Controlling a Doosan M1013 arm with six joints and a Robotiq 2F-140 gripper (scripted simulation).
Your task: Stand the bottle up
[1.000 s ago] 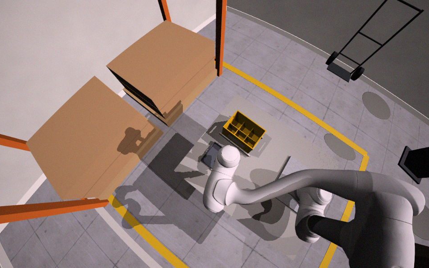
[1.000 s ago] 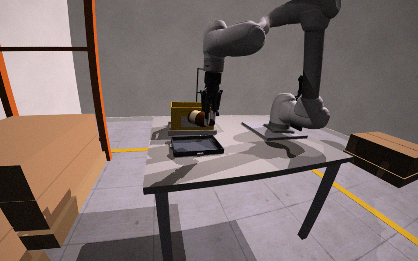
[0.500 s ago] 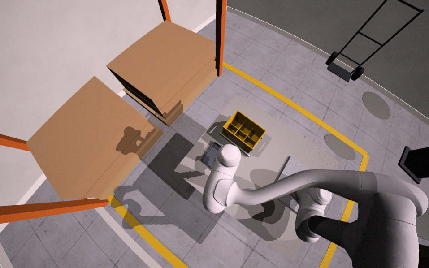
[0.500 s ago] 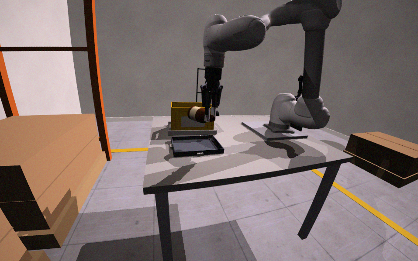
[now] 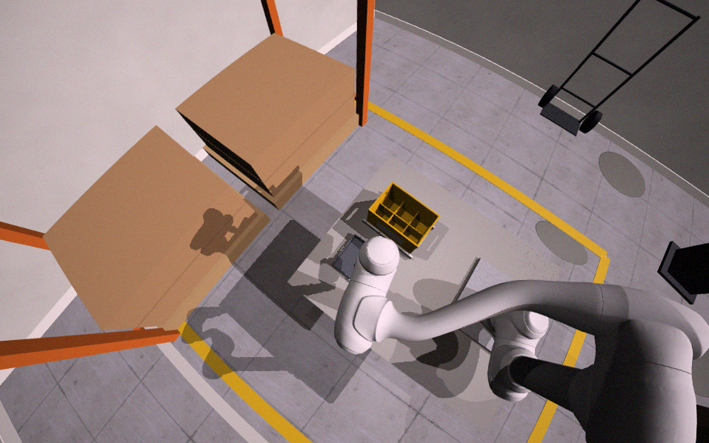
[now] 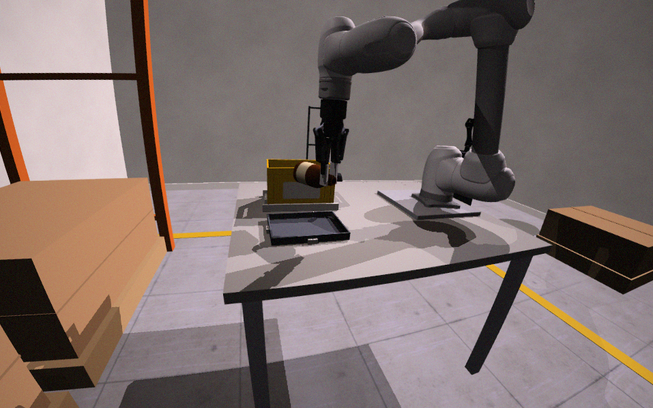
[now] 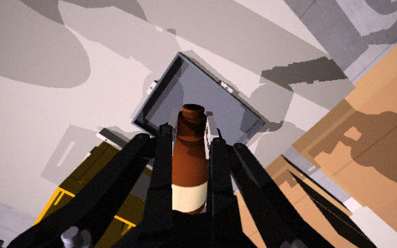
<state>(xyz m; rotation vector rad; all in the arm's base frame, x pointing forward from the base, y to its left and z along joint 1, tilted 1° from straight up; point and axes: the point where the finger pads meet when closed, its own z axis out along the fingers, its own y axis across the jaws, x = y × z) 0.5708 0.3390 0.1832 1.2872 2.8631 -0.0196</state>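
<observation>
Right now my hand is 4 cm short of the brown bottle, 4 cm to the left of it and 2 cm above it. Also, from my hand: dark grey tray (6 cm ahead, 4 cm to the right, 19 cm below); yellow crate (9 cm ahead, 31 cm to the right, 12 cm below).
</observation>
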